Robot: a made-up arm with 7 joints. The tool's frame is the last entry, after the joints.
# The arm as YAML. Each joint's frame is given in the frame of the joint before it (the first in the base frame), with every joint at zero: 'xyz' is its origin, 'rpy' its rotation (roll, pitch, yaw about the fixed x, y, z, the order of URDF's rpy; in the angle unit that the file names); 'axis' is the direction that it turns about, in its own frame. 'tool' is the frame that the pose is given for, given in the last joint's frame.
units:
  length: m
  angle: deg
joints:
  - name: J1
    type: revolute
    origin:
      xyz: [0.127, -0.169, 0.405]
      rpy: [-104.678, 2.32, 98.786]
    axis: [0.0, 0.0, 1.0]
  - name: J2
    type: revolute
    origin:
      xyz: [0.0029, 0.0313, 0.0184]
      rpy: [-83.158, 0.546, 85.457]
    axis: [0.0, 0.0, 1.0]
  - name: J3
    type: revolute
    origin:
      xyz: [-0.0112, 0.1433, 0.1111]
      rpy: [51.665, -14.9, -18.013]
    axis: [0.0, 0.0, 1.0]
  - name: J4
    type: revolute
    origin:
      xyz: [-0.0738, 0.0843, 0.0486]
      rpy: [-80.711, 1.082, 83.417]
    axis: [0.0, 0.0, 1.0]
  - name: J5
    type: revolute
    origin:
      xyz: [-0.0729, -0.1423, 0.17]
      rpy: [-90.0, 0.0, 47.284]
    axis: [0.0, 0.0, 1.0]
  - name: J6
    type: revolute
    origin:
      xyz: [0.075, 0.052, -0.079]
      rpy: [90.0, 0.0, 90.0]
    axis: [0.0, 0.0, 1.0]
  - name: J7
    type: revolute
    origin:
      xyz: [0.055, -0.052, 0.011]
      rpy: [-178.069, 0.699, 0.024]
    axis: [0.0, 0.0, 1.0]
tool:
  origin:
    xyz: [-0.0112, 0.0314, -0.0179]
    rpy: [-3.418, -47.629, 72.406]
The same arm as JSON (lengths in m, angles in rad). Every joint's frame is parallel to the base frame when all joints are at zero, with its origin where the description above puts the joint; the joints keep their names.
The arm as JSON. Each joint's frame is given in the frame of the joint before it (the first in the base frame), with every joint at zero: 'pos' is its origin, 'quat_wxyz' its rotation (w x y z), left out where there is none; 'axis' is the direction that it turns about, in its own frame. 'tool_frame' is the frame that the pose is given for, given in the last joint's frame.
{"length_unit": "m", "angle_unit": "rad", "joints": [
  {"joint": "J1", "pos": [0.127, -0.169, 0.405], "axis": [-0.954437, -0.157906, -0.25321]},
  {"joint": "J2", "pos": [-0.01, 0.0, -0.035], "axis": [0.057798, -0.996064, -0.067198]},
  {"joint": "J3", "pos": [0.142, -0.106, 0.04], "axis": [-0.737771, -0.655474, 0.161394]},
  {"joint": "J4", "pos": [0.024, -0.079, 0.09], "axis": [0.0, 0.0, 1.0]},
  {"joint": "J5", "pos": [-0.154, -0.043, 0.17], "axis": [0.0, 1.0, 0.0]},
  {"joint": "J6", "pos": [0.075, -0.079, -0.052], "axis": [1.0, 0.0, 0.0]},
  {"joint": "J7", "pos": [0.011, -0.052, -0.055], "axis": [-0.999358, 0.033699, 0.012199]}
], "tool_frame": {"pos": [0.017, -0.032, 0.011], "quat_wxyz": [0.212264, 0.271505, -0.531327, -0.7739]}}

